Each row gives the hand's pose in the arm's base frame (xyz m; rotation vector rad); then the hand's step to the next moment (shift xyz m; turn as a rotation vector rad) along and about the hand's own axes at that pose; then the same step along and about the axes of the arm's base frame.
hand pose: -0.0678 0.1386 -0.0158 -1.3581 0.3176 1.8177
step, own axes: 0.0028 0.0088 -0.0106 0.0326 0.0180 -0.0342
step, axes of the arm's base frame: 0.0005 -0.0109 -0.0089 0.0074 -0.0178 -0.0467
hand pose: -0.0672 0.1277 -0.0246 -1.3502 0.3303 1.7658
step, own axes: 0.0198 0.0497 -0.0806 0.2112 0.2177 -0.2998
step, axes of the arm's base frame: 0.0143 -0.0730 -0.0619 0.0229 -0.2263 -0.3607
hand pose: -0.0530 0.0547 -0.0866 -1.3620 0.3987 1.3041
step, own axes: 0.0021 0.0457 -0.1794 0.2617 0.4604 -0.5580
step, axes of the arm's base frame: 0.0436 -0.1651 -0.0716 -0.0460 -0.4947 -0.5874
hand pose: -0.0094 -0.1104 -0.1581 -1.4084 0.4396 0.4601
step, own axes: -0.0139 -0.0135 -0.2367 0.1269 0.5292 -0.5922
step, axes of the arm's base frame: -0.0089 -0.2372 -0.0076 -0.1971 -0.5275 -0.5742
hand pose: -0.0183 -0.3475 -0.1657 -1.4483 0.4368 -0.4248
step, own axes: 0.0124 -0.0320 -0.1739 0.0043 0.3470 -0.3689
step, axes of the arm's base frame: -0.0816 -0.1562 0.0189 -0.1860 -0.2879 -0.3729
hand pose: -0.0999 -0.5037 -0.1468 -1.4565 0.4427 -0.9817
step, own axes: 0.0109 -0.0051 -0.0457 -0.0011 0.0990 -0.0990
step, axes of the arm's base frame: -0.0308 -0.0357 0.0024 -0.0495 -0.0765 -0.1063
